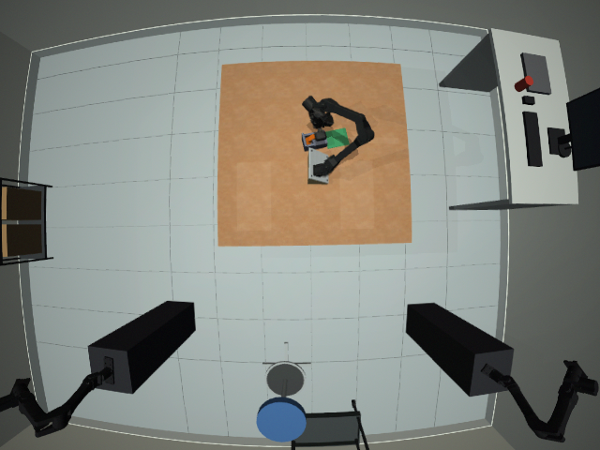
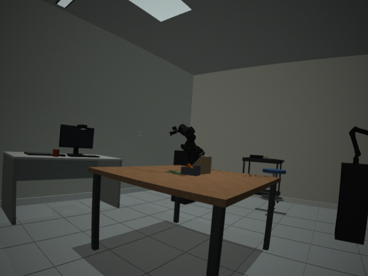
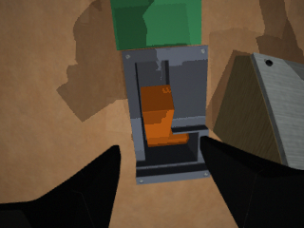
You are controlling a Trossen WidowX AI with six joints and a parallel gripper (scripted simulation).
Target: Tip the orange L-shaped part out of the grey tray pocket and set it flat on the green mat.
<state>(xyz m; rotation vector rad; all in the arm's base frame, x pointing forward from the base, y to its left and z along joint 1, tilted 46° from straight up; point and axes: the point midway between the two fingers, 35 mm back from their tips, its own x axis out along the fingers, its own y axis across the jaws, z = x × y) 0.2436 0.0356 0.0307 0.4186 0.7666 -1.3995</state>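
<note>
Now: the orange L-shaped part 10 cm below my gripper tip, 3 cm to the left of it and 2 cm behind it. The rest, counted from my gripper tip: green mat: 15 cm to the right, 15 cm below, 2 cm ahead.
</note>
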